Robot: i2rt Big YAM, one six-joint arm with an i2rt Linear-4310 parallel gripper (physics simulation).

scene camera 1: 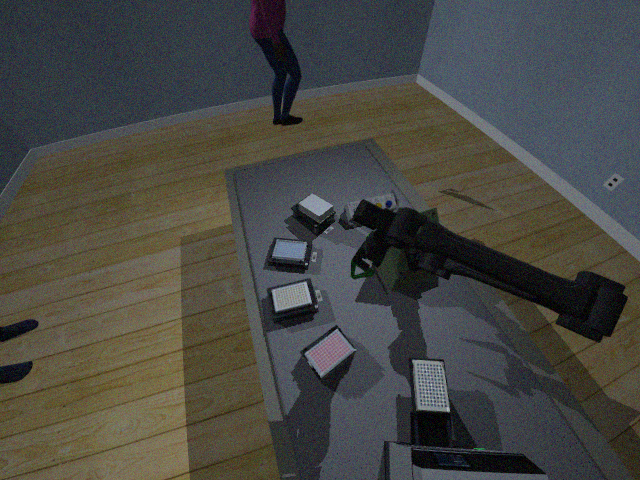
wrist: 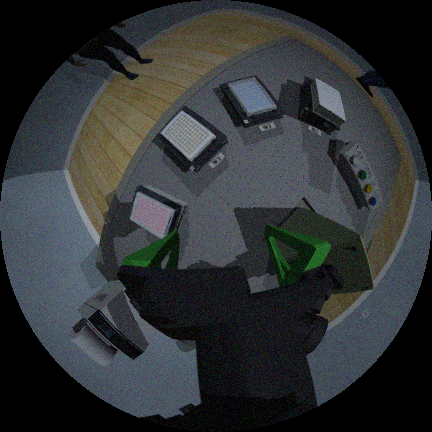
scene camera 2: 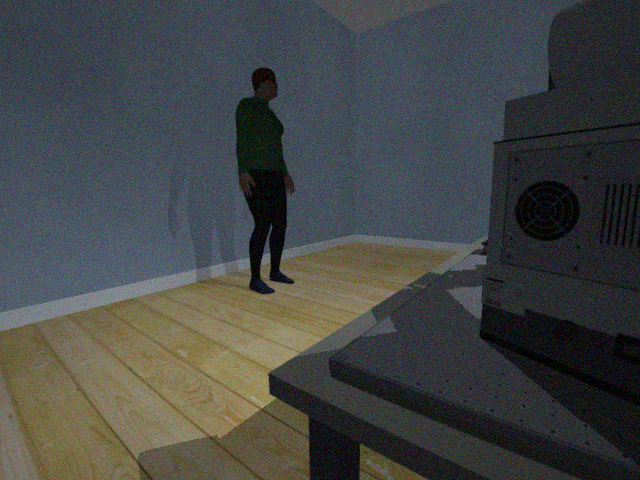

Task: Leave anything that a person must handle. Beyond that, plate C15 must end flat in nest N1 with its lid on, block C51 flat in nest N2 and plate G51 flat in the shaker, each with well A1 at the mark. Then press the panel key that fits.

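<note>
My gripper [scene camera 1: 368,262] [wrist: 222,231] is open and empty, above the table beside the olive board. A cream-topped plate [scene camera 1: 292,297] [wrist: 187,135] sits in nest N1. A pale blue-topped plate [scene camera 1: 291,250] [wrist: 251,96] sits in nest N3. A taller white-topped piece [scene camera 1: 315,207] [wrist: 328,100] sits in nest N2. A pink plate [scene camera 1: 329,352] [wrist: 151,213] sits on a dark base nearer the instrument. A white plate with dark wells [scene camera 1: 430,384] is on the instrument's extended tray. Plate codes and A1 marks are too small to read. The key panel [wrist: 350,149] has white, green, yellow and blue keys; my arm partly covers it in scene camera 1.
An olive board [scene camera 1: 405,271] [wrist: 345,265] stands tilted on the table [scene camera 1: 330,155] close to my gripper. The instrument [scene camera 1: 465,472] [scene camera 2: 558,289] [wrist: 135,320] stands at the near end. A person in pink [scene camera 1: 267,18] stands beyond the far end; a person in green [scene camera 2: 260,134] stands by the wall.
</note>
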